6 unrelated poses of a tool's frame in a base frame.
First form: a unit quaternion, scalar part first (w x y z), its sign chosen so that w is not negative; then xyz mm.
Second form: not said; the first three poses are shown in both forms.
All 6 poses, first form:
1: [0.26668 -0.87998 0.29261 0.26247 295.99 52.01 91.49]
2: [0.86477 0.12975 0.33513 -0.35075 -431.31 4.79 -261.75]
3: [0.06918 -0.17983 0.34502 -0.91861 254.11 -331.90 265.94]
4: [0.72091 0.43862 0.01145 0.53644 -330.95 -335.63 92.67]
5: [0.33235 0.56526 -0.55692 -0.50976 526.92 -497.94 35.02]
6: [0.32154 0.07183 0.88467 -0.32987 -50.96 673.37 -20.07]
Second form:
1: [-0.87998 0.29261 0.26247 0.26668 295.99 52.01 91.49]
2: [0.12975 0.33513 -0.35075 0.86477 -431.31 4.79 -261.75]
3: [-0.17983 0.34502 -0.91861 0.06918 254.11 -331.90 265.94]
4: [0.43862 0.01145 0.53644 0.72091 -330.95 -335.63 92.67]
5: [0.56526 -0.55692 -0.50976 0.33235 526.92 -497.94 35.02]
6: [0.07183 0.88467 -0.32987 0.32154 -50.96 673.37 -20.07]
